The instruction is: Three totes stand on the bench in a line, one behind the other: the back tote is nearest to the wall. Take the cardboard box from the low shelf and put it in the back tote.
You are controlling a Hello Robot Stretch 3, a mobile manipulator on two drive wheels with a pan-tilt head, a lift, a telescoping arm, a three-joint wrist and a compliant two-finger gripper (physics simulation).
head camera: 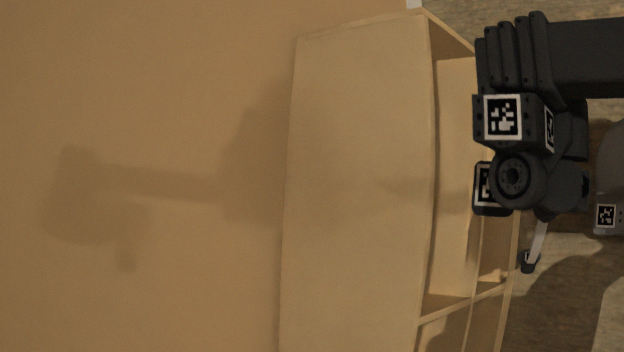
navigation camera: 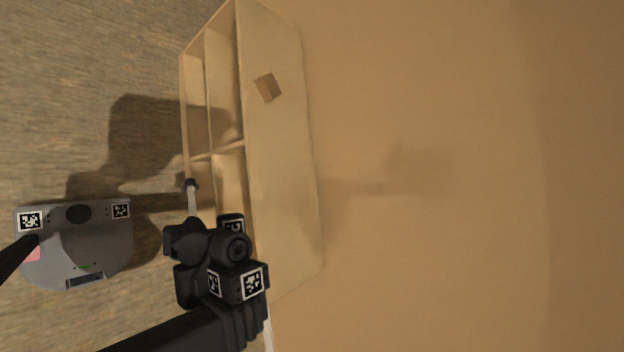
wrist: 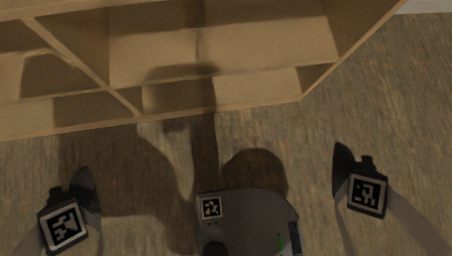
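Pixels of known places: robot's base at its link origin: (navigation camera: 79, 212).
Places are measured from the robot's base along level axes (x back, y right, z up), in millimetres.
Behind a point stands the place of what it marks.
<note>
A small brown cardboard box (navigation camera: 268, 87) {x -411, y 527, z 660 mm} sits on the top board of the low wooden shelf unit (head camera: 360, 125) {x 147, y 631, z 610 mm} (navigation camera: 285, 190) {x -24, y 623, z 610 mm} (wrist: 360, 22), toward its far end in the navigation view. The box does not show in the head or wrist views. My gripper (wrist: 216, 174) {x 24, y 218, z 686 mm} is open, with its two fingers wide apart and no object between them. It points down beside the open front of the shelf unit, and one fingertip shows in the head and navigation views. The bench and the three totes do not show in these views.
My grey drive base (head camera: 609, 175) {x 105, y 125, z 160 mm} (navigation camera: 102, 242) {x 114, y 61, z 160 mm} (wrist: 250, 215) stands on the floor in front of the shelf unit. The tan wall (head camera: 150, 75) {x 217, y 870, z 970 mm} (navigation camera: 425, 100) {x -313, y 868, z 1122 mm} rises behind the unit. Shadows of the arm fall on the wall, the shelves and the floor.
</note>
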